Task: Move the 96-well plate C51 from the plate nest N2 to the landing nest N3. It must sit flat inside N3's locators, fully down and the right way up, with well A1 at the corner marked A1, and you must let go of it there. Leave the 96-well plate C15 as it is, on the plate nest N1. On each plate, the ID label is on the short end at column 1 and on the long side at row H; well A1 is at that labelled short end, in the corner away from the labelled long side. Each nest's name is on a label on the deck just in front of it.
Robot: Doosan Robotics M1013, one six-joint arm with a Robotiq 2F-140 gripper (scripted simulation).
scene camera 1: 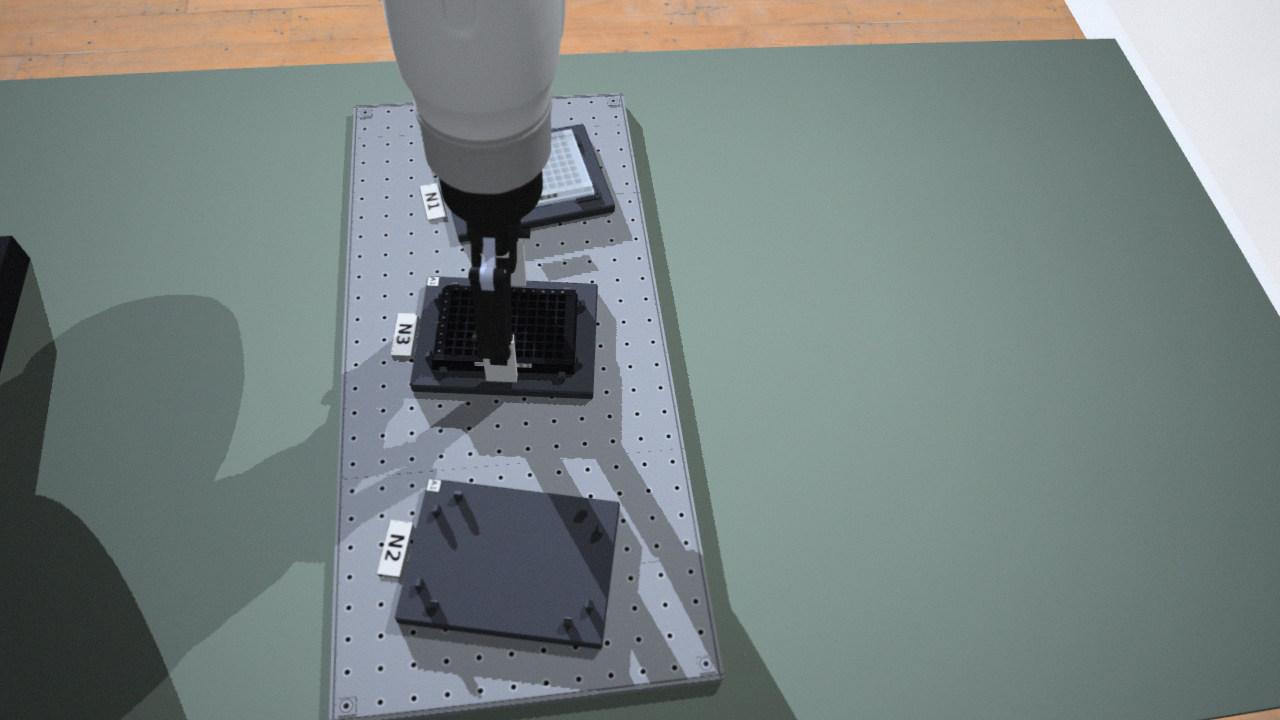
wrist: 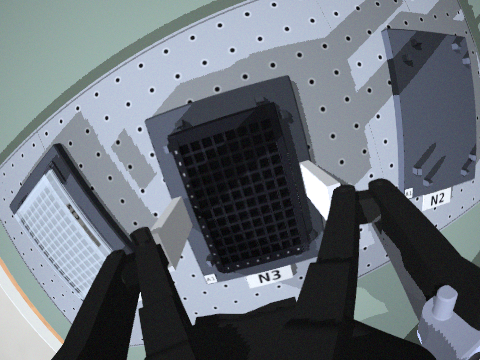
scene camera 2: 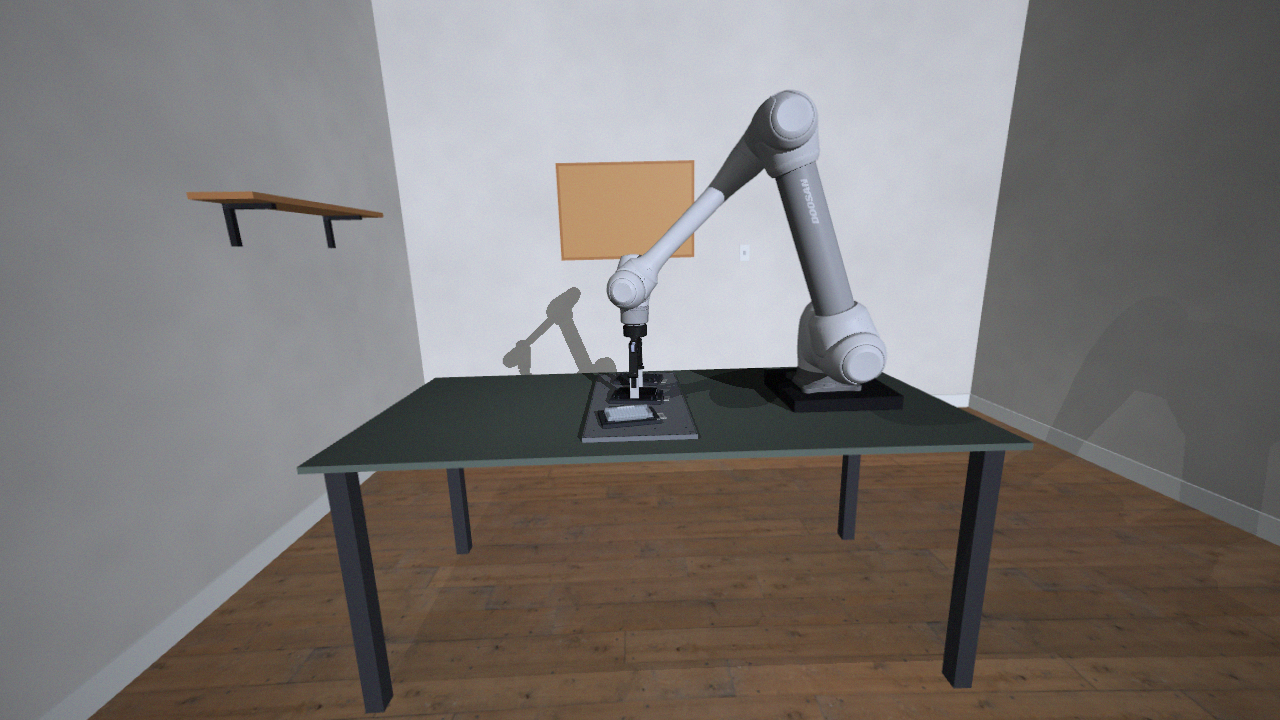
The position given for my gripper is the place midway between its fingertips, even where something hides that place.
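My gripper (scene camera 1: 507, 328) is visible to me, and I find it again in the wrist view (wrist: 244, 195) and in scene camera 2 (scene camera 2: 636, 392). There is a plate C15 (scene camera 1: 564, 146), which I can also see in the wrist view (wrist: 50, 217). A black 96-well plate C51 (scene camera 1: 551, 355) is here as well, and the wrist view (wrist: 222, 195) shows it too. I see a landing nest N3 (scene camera 1: 580, 385) and an N3 label (scene camera 1: 403, 339). Then I see a plate nest N2 (scene camera 1: 504, 562), along with an N2 label (scene camera 1: 393, 554).
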